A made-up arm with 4 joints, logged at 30 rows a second.
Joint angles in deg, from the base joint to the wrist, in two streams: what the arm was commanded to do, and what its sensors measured. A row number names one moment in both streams.
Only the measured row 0 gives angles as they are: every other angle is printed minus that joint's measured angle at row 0.
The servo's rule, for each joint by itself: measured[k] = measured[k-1] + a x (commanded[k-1-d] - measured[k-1]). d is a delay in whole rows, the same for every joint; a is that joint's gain. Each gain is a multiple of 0.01, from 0.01 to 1. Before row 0 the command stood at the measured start. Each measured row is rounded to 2 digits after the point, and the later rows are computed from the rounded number. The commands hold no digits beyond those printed.
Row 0, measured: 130.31 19.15 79.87 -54.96
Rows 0 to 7, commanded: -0.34 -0.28 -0.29 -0.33; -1.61 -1.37 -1.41 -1.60; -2.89 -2.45 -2.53 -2.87; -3.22 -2.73 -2.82 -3.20; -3.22 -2.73 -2.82 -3.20; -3.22 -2.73 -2.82 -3.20; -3.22 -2.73 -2.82 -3.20; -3.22 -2.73 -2.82 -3.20
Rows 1 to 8, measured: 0.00 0.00 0.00 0.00; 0.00 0.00 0.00 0.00; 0.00 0.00 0.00 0.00; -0.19 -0.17 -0.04 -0.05; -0.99 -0.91 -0.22 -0.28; -2.05 -1.86 -0.52 -0.67; -2.71 -2.40 -0.82 -1.05; -3.00 -2.60 -1.08 -1.37
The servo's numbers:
d 3
a 0.56 0.62 0.13 0.15

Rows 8 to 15, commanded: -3.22 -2.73 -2.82 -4.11; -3.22 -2.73 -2.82 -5.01; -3.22 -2.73 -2.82 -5.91; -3.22 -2.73 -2.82 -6.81; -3.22 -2.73 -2.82 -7.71; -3.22 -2.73 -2.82 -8.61; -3.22 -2.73 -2.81 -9.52; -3.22 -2.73 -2.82 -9.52
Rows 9 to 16, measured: -3.12 -2.68 -1.31 -1.64; -3.18 -2.71 -1.51 -1.87; -3.20 -2.72 -1.68 -2.07; -3.21 -2.73 -1.83 -2.38; -3.22 -2.73 -1.96 -2.77; -3.22 -2.73 -2.07 -3.24; -3.22 -2.73 -2.17 -3.78; -3.22 -2.73 -2.25 -4.37
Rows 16 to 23, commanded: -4.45 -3.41 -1.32 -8.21; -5.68 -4.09 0.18 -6.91; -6.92 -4.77 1.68 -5.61; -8.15 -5.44 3.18 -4.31; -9.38 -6.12 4.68 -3.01; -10.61 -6.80 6.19 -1.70; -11.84 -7.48 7.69 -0.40; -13.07 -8.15 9.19 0.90
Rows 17 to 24, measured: -3.22 -2.73 -2.32 -5.01; -3.22 -2.73 -2.38 -5.69; -3.22 -2.73 -2.44 -6.26; -3.91 -3.15 -2.29 -6.55; -4.90 -3.73 -1.97 -6.60; -6.03 -4.37 -1.50 -6.45; -7.22 -5.03 -0.89 -6.13; -8.43 -5.71 -0.17 -5.66
